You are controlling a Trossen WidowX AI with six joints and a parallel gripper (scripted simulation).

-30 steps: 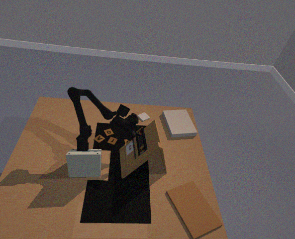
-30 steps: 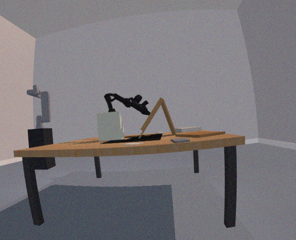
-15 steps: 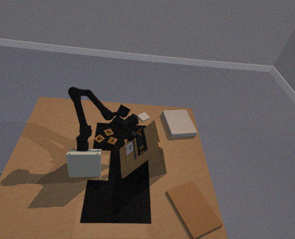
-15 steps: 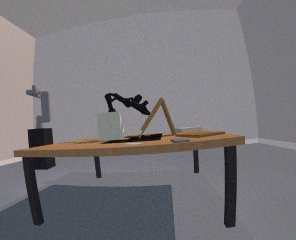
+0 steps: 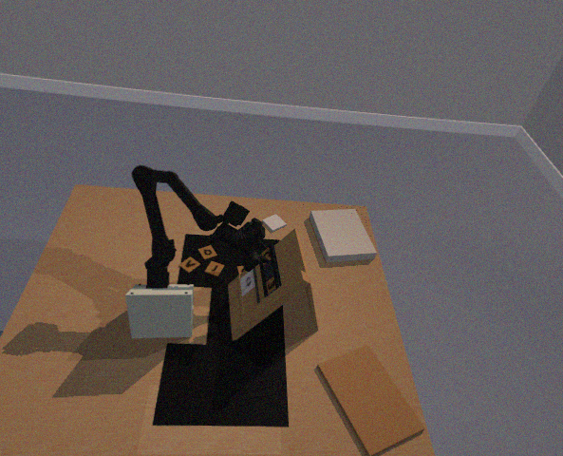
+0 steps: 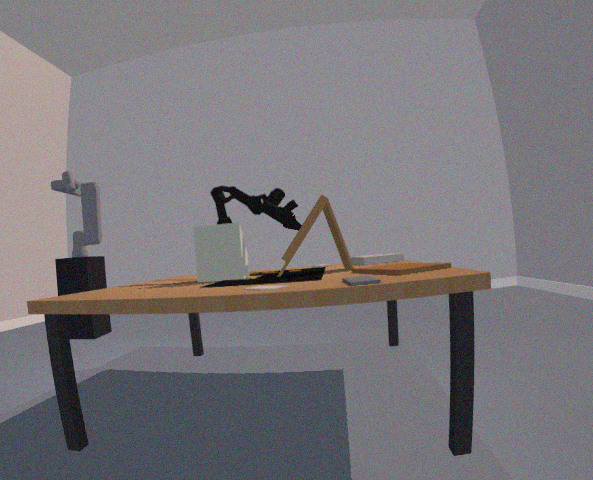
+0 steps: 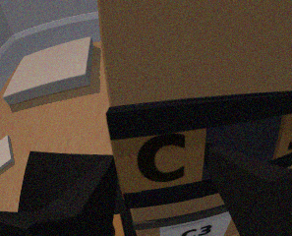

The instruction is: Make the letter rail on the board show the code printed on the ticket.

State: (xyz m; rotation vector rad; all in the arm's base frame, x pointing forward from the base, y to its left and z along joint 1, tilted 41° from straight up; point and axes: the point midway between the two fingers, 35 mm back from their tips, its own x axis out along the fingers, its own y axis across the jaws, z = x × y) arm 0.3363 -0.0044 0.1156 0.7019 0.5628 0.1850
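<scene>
Right now my gripper tip is 6 cm past the white ticket, 4 cm to the left of it and 9 cm above it. Round my gripper tip: letter tile (5 cm behind, 9 cm to the left, 18 cm below); then black mat (17 cm behind, 10 cm to the right, 18 cm below); then small white pad (10 cm ahead, 36 cm to the left, 18 cm below).
</scene>
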